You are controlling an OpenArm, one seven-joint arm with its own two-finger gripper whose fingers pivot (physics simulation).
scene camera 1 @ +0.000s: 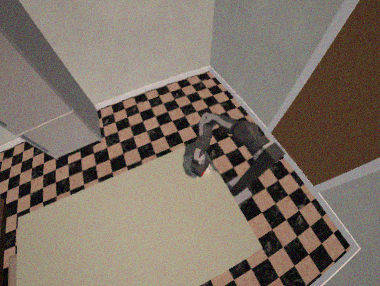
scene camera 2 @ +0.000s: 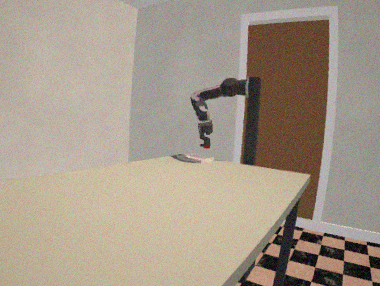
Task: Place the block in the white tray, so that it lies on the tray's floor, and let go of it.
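The red block shows as a small red patch at the fingertips of my gripper. The gripper points down and is shut on the block. In the scene camera 2 view the block hangs a little above the white tray, with a gap between them. The tray lies near the table's far edge, partly in shadow. In the scene camera 1 view the arm and gripper hide most of the tray, and a bright bit shows beside the block.
The pale table top extends from the tray towards the cameras. The arm's dark post stands beyond the table's edge, by the brown door. A grey cabinet stands at the left in the scene camera 1 view.
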